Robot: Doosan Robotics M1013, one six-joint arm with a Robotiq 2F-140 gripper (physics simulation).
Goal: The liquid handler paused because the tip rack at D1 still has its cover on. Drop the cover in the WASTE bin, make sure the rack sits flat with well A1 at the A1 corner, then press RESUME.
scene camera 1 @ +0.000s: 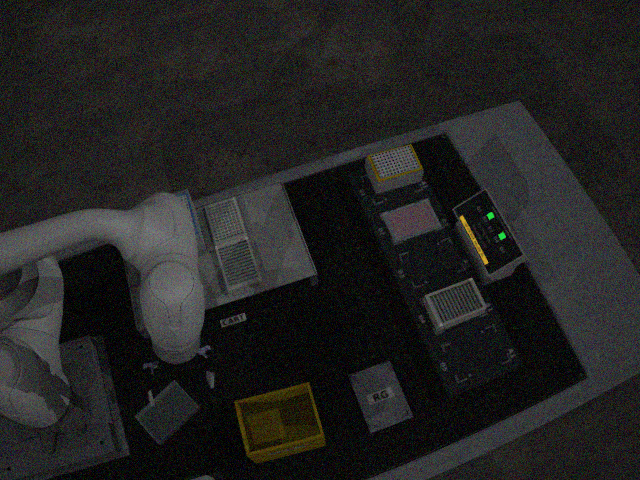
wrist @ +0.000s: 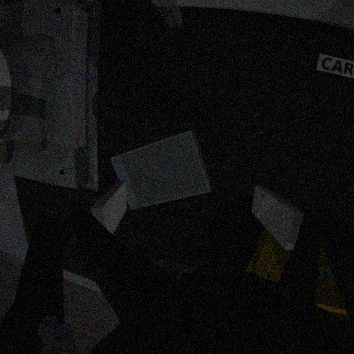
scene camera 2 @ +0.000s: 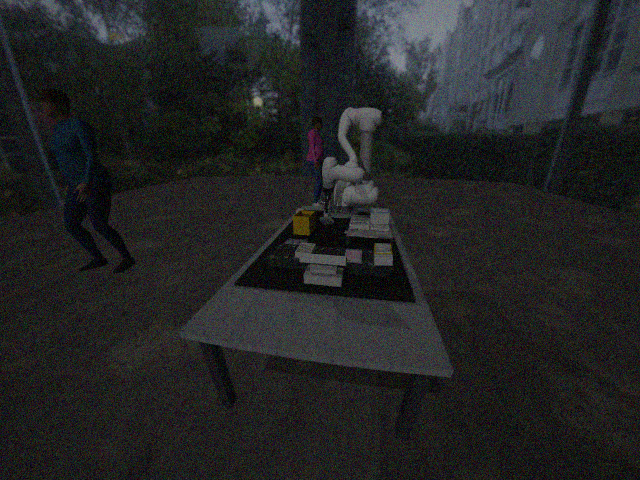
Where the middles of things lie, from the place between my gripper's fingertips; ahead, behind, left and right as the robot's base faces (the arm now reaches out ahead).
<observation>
Right now my hand is 61 cm short of the pink-topped rack point(scene camera 1: 418, 218), 33 cm to the right of it and 4 cm above it.
</observation>
